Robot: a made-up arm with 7 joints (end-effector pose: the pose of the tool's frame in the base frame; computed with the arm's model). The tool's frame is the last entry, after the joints. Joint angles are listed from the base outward.
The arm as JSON. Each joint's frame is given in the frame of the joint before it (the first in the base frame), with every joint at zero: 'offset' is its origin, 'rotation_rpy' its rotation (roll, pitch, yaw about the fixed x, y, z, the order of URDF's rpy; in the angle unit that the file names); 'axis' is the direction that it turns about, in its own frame. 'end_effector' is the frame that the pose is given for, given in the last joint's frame.
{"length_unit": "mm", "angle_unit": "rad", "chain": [
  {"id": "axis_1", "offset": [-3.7, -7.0, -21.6], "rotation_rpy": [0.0, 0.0, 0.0], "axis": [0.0, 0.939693, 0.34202]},
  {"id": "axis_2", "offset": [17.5, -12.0, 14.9], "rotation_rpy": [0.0, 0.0, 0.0], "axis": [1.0, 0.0, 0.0]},
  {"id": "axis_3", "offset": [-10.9, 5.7, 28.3], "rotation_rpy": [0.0, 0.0, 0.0], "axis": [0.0, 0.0, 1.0]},
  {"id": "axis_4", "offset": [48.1, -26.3, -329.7], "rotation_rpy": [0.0, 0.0, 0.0], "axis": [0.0, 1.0, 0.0]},
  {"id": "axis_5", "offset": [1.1, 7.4, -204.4], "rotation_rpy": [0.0, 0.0, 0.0], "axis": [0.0, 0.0, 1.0]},
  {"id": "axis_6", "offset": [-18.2, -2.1, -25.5], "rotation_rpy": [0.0, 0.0, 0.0], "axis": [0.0, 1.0, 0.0]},
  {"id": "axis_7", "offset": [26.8, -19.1, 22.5], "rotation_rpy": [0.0, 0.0, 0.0], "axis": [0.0, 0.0, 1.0]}
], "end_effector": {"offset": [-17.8, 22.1, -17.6], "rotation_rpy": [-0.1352, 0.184, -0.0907]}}
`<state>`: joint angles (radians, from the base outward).
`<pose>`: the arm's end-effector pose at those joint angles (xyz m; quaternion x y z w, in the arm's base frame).
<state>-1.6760 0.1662 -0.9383 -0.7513 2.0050 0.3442 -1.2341</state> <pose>0.4096 -0.3002 0.0543 -0.1178 -0.5808 -0.6406 0.4883</pose>
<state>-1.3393 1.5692 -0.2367 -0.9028 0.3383 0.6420 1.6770</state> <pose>0.2744 0.2861 0.2535 -0.1842 -0.8137 0.4149 0.3631</pose>
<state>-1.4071 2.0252 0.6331 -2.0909 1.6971 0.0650 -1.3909</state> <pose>-0.1642 0.0707 0.2517 -0.6544 0.6561 0.1967 0.3202</pose>
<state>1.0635 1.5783 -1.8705 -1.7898 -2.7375 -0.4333 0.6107</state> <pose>-0.2959 0.1478 -0.0525 0.5721 0.1465 0.7925 0.1521</pose>
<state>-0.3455 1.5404 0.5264 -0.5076 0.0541 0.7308 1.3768</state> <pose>0.1960 0.4655 0.0714 0.2022 -0.5708 0.6706 0.4284</pose>
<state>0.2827 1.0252 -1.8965 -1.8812 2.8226 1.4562 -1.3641</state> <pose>-0.2006 0.0012 -0.3111 -0.9289 0.2629 0.0354 0.2584</pose>
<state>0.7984 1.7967 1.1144 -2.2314 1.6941 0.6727 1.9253</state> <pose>0.2059 0.1050 0.0681 -0.4919 -0.2401 0.3889 0.7411</pose>
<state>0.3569 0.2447 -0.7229 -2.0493 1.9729 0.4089 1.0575</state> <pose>0.1044 -0.1232 -0.2581 -0.7849 0.3009 0.4631 0.2808</pose>
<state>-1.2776 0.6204 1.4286 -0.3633 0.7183 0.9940 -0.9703</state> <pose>0.4520 0.2864 -0.0196 -0.3753 -0.6166 0.0049 0.6921</pose>
